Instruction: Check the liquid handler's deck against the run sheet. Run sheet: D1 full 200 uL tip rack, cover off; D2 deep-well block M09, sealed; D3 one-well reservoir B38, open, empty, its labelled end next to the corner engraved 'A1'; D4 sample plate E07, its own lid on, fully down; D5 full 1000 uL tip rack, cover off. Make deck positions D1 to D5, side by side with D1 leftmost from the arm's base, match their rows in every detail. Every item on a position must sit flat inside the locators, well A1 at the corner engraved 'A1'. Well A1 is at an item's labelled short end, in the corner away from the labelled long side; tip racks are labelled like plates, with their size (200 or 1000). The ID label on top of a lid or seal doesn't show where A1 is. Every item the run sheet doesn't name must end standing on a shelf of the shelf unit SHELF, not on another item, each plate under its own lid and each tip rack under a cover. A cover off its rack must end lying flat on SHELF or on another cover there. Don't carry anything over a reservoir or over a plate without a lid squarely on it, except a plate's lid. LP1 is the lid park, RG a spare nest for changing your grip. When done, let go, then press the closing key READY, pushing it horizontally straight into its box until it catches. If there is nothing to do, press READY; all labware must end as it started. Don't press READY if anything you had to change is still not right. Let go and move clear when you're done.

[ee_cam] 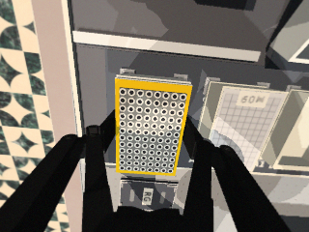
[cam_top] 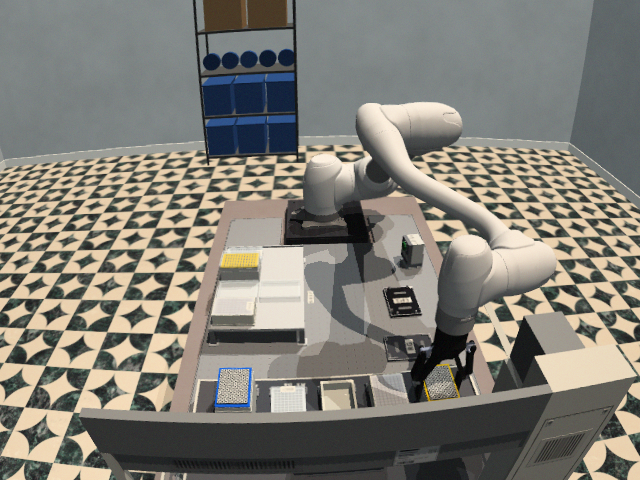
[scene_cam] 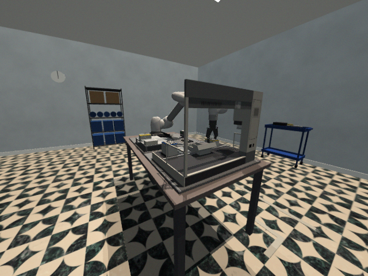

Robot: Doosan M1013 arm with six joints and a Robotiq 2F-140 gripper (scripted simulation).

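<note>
Right now my hand is 10 mm past the yellow-framed tip rack and 10 mm to the left of it. Also, from my hand: dark nest marked RG 240 mm behind, 10 mm to the right, 100 mm below; white sealed block 120 mm to the right, 20 mm below; cream reservoir 250 mm to the right, 30 mm below.
</note>
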